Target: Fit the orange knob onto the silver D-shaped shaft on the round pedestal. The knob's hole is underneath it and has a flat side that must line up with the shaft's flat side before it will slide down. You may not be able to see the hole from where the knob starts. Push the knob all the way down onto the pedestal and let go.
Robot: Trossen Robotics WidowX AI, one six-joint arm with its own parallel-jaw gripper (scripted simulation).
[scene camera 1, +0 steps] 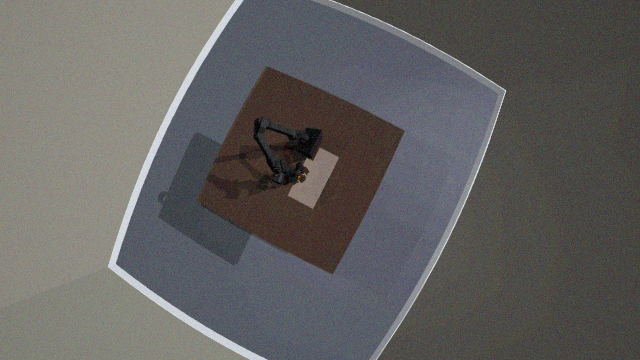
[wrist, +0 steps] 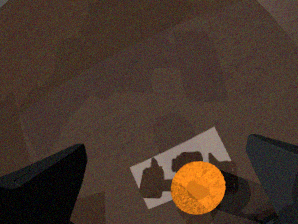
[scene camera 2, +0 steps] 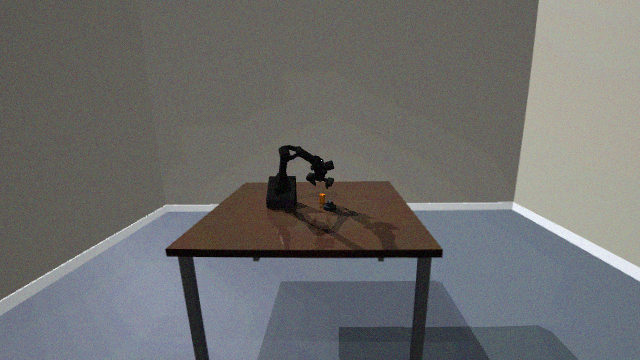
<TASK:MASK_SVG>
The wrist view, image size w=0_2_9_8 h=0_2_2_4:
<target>gripper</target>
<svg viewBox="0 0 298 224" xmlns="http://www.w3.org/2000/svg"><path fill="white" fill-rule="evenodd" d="M84 144L76 144L73 147L65 148L64 151L59 151L55 155L45 157L45 159L39 160L37 163L29 165L29 167L27 165L23 169L20 168L19 171L13 171L13 173L0 177L0 224L68 224L69 218L72 216L74 204L76 204L76 198L78 193L80 193L78 190L80 190L82 180L84 180L85 165L88 163L88 155L86 155ZM250 133L250 135L247 135L246 140L247 156L249 156L251 167L254 168L255 175L261 181L262 188L265 189L267 197L269 197L271 205L273 205L275 213L277 213L278 220L281 221L281 224L298 224L297 145L283 143L281 140L269 139L269 137L259 136L257 133Z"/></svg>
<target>orange knob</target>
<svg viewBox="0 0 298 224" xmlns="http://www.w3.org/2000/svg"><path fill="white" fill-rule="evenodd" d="M205 161L185 164L184 167L180 168L180 171L174 173L172 184L170 184L170 194L172 194L174 204L182 212L192 213L194 216L196 214L208 213L210 210L217 208L217 205L222 201L223 194L225 194L226 184L223 181L225 179L223 179L220 169L214 167L214 164L205 163Z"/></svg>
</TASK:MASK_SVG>
